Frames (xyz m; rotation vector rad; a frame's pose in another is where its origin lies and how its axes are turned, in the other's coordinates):
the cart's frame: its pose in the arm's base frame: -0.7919 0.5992 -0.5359 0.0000 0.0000 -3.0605
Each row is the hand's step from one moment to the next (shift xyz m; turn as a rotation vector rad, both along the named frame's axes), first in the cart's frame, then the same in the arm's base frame.
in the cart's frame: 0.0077 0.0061 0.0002 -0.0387 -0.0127 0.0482
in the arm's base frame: -0.0072 -0.0067 0.0002 0.0375 0.0158 0.0482
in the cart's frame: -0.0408 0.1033 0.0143 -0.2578 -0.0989 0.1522
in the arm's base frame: 0.0490 -0.0997 0.0143 0.2489 0.1195 0.1522
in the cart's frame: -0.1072 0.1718 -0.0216 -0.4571 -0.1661 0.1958
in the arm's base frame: 0.1208 -0.1626 -0.0216 0.4421 0.2026 0.1958
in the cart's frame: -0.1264 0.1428 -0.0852 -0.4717 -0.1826 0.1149
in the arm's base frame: 0.1376 -0.1321 -0.0852 0.4554 0.2202 0.1149
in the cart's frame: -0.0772 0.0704 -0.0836 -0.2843 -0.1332 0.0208
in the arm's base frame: 0.0826 -0.0639 -0.0836 0.2726 0.1558 0.0208
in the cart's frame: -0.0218 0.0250 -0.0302 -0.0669 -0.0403 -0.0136
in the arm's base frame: 0.0238 -0.0232 -0.0302 0.0634 0.0456 -0.0136
